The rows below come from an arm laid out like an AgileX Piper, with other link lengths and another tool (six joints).
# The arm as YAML. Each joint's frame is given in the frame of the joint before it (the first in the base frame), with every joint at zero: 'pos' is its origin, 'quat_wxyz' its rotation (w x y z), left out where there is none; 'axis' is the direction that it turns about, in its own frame. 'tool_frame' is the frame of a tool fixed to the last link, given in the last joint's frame.
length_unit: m
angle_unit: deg
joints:
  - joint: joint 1
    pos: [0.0, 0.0, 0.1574]
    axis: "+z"
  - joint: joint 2
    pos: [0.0, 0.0, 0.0]
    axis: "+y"
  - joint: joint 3
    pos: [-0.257, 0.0, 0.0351]
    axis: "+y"
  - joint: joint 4
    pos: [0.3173, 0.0, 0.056]
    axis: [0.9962, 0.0, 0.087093]
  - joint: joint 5
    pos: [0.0, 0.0, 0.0]
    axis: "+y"
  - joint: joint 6
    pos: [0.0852, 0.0, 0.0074]
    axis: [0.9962, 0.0, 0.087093]
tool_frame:
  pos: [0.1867, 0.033, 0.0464]
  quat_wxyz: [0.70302, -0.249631, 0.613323, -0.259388]
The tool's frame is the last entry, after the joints.
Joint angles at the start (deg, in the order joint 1, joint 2, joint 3, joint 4, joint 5, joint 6):
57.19 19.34 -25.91 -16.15 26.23 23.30
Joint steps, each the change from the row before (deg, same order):
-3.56 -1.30 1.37 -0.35 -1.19 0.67
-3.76 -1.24 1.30 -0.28 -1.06 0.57
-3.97 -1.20 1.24 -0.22 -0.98 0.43
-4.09 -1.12 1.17 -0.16 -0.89 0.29
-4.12 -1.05 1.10 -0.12 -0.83 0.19
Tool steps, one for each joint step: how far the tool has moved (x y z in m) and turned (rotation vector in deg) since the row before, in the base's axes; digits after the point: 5 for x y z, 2 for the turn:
0.01631 -0.01399 -0.00008 1.08 -0.46 -3.45
0.01626 -0.01560 -0.00046 0.94 -0.46 -3.64
0.01601 -0.01731 -0.00059 0.80 -0.53 -3.82
0.01527 -0.01864 -0.00089 0.63 -0.55 -3.92
0.01406 -0.01958 -0.00097 0.50 -0.57 -3.93

